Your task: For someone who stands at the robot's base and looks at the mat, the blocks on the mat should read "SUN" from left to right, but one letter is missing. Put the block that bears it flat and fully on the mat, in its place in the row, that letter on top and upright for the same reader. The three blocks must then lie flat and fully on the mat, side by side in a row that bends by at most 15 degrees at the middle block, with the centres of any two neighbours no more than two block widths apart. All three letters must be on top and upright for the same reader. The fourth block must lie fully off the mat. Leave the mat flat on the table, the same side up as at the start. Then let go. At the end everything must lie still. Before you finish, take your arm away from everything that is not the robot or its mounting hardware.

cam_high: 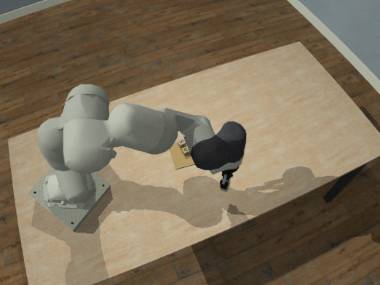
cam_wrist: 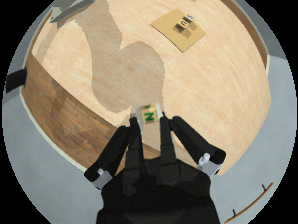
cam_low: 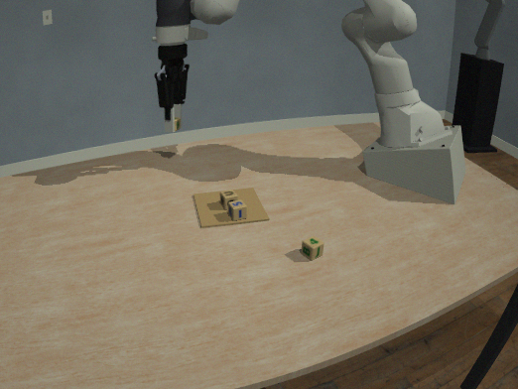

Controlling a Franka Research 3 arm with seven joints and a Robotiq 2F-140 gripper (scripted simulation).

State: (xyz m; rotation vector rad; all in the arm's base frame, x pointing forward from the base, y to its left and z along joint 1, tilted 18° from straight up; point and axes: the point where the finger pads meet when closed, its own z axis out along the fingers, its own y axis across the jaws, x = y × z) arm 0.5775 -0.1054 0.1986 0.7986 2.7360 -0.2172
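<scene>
Right now the U block is 11 cm behind my hand, 25 cm to the left of it and 11 cm below it. From my hand the other things lie so: N block 2 cm below; then mat 11 cm behind, 25 cm to the left, 13 cm below.
</scene>
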